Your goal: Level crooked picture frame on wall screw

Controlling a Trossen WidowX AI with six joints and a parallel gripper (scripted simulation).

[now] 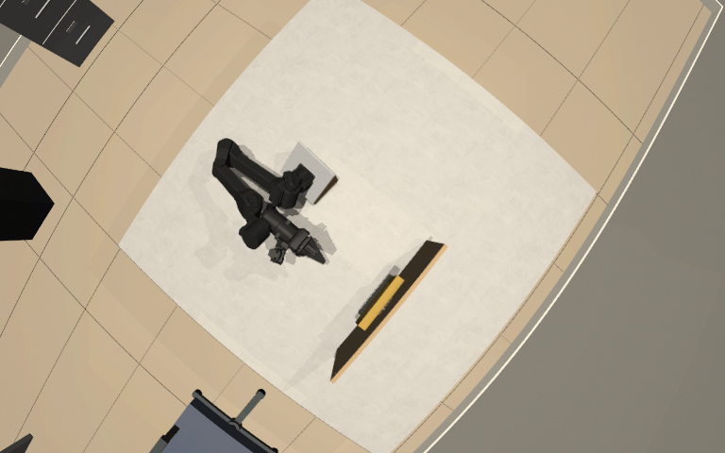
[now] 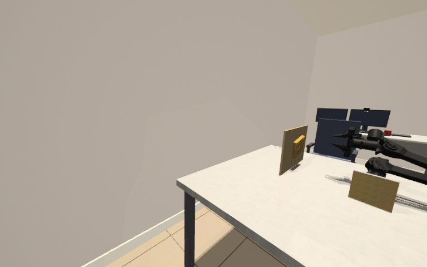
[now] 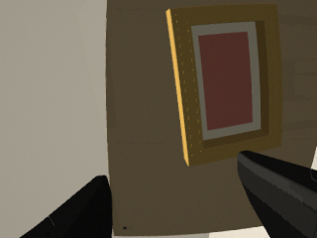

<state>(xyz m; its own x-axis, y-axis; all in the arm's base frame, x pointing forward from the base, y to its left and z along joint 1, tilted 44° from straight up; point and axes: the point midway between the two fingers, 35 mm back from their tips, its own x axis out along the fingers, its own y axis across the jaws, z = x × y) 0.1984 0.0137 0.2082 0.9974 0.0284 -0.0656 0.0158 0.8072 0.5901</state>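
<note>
Now: the picture frame 20 cm ahead of my gripper tip, 9 cm below it and 1 cm to the left of it. Round my gripper tip: wooden wall panel: 21 cm ahead, 10 cm below, 1 cm to the left.
</note>
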